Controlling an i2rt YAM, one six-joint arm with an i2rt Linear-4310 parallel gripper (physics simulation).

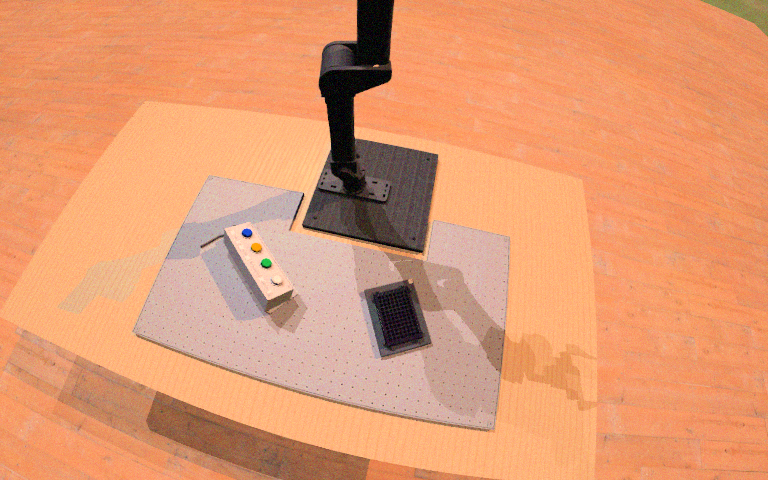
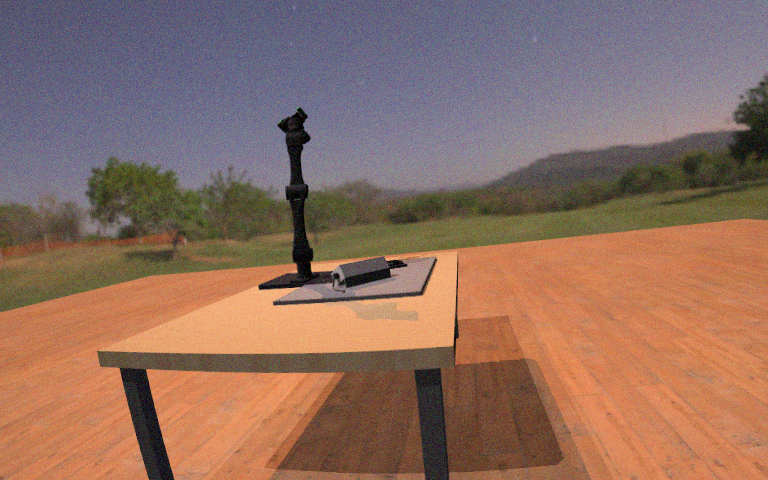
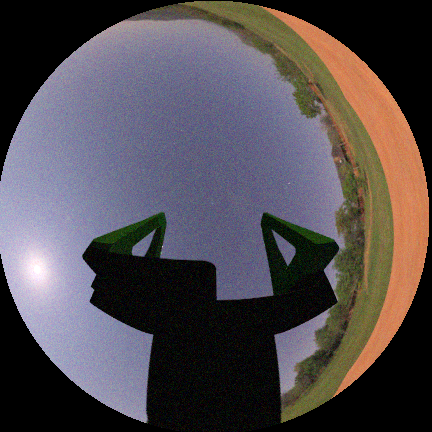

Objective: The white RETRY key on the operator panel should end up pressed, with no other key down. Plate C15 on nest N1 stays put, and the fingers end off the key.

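Places are measured from the arm's base along level axes (x left, y ahead, z down), in centimetres.
Where they show: gripper, fingertip midpoint: (image 2: pixel 291 114) (image 3: pixel 213 217); arm's base at its link origin: (image 1: pixel 354 186) (image 2: pixel 305 279).
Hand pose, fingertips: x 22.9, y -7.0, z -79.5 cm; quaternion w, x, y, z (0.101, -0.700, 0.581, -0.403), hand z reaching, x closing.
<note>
Each offset is from my fingertips to the centre of the thing. "pt": to the spot under its first point. Level surfaces: height alone.
The operator panel @[dx -39.6, dy +36.9, dz +75.8 cm] (image 1: pixel 259 277) (image 2: pixel 368 272) is a long pale box at the left of the pegboard, with a row of blue, orange, green and white keys. The white key @[dx -32.3, dy +39.8, dz +73.6 cm] (image 1: pixel 276 280) is at the end of the row nearest the front. Whether any key is down is too small to tell. A dark gridded plate @[dx -3.8, dy +40.3, dz +78.0 cm] (image 1: pixel 398 315) lies on a dark nest @[pt dx -4.9, dy +49.3, dz +78.7 cm] (image 1: pixel 384 353) right of the panel; no labels can be read. My gripper (image 3: pixel 213 217) (image 2: pixel 291 114) is open and empty, high above the table at the top of the upright arm, far from the keys.
The arm stands on a black base plate (image 1: pixel 399 186) (image 2: pixel 271 282) behind the pegboard @[dz +79.9 cm] (image 1: pixel 317 362) (image 2: pixel 413 283). A short cable @[pt dx -56.9, dy +33.0, dz +79.6 cm] (image 1: pixel 211 241) leaves the panel's back left side. Arm shadows fall across the pegboard and the wooden table @[dz +81.2 cm] (image 1: pixel 543 283) (image 2: pixel 243 333).
</note>
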